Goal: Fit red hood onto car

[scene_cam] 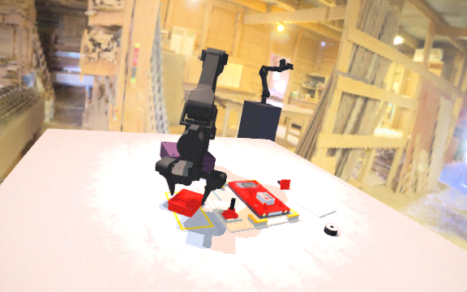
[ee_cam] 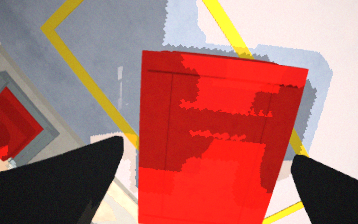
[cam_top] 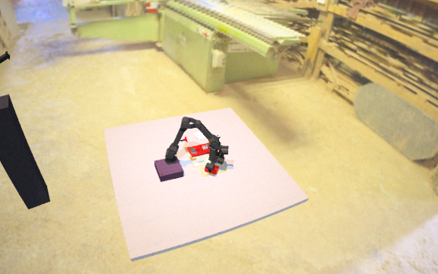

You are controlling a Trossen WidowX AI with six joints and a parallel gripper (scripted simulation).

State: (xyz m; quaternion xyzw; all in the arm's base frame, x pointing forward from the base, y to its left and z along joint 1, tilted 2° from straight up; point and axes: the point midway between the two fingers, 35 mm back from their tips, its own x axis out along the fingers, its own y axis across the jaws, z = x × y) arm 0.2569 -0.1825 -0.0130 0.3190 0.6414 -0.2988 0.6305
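The red hood is right at my gripper tip. Round my gripper tip: black upright stick (9 cm ahead, 8 cm to the left, 2 cm above); grey engine block (9 cm ahead, 22 cm to the left, 1 cm above); black wheel (28 cm ahead, 31 cm to the left, 1 cm below).
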